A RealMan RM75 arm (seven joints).
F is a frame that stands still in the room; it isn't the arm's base.
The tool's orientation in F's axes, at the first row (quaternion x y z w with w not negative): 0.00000, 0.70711, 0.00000, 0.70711
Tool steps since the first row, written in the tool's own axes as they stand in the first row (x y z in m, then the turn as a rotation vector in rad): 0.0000, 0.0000, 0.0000, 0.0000, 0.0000, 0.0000; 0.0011, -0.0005, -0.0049, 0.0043, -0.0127, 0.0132; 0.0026, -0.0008, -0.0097, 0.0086, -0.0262, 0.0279; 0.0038, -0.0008, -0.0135, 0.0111, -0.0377, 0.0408; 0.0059, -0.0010, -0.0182, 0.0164, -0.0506, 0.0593; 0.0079, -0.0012, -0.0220, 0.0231, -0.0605, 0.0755; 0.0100, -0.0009, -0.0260, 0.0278, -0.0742, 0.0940; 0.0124, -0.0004, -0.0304, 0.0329, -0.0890, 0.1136; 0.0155, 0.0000, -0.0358, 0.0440, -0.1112, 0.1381
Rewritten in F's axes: 0.0000, 0.0000, 0.0000, 0.0000, 0.0000, 0.0000; -0.0049, -0.0005, -0.0011, 0.0132, -0.0127, -0.0043; -0.0097, -0.0008, -0.0026, 0.0279, -0.0262, -0.0086; -0.0135, -0.0008, -0.0038, 0.0408, -0.0377, -0.0111; -0.0182, -0.0010, -0.0059, 0.0593, -0.0506, -0.0164; -0.0220, -0.0012, -0.0079, 0.0755, -0.0605, -0.0231; -0.0260, -0.0009, -0.0100, 0.0940, -0.0742, -0.0278; -0.0304, -0.0004, -0.0124, 0.1136, -0.0890, -0.0329; -0.0358, 0.0000, -0.0155, 0.1381, -0.1112, -0.0440
